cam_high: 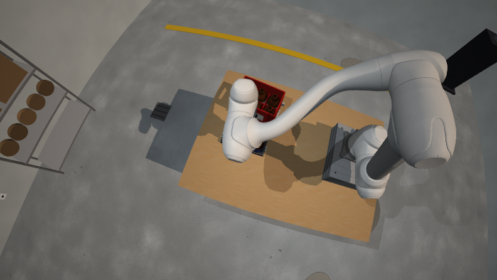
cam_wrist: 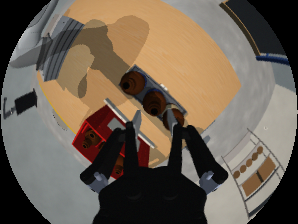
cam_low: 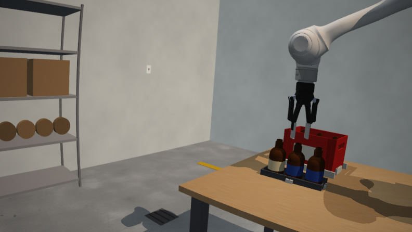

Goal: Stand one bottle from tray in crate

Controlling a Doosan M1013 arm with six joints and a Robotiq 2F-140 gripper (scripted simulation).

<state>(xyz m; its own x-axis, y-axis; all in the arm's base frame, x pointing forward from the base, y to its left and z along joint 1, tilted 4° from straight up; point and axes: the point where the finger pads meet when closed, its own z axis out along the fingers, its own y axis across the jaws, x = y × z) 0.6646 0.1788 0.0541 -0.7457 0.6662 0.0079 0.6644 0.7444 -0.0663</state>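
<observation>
Now: the glass bottle 13 cm below my hand. From my hand the other things lie so: dark tray: 20 cm below; red crate: 1 cm ahead, 25 cm to the right, 13 cm below.
</observation>
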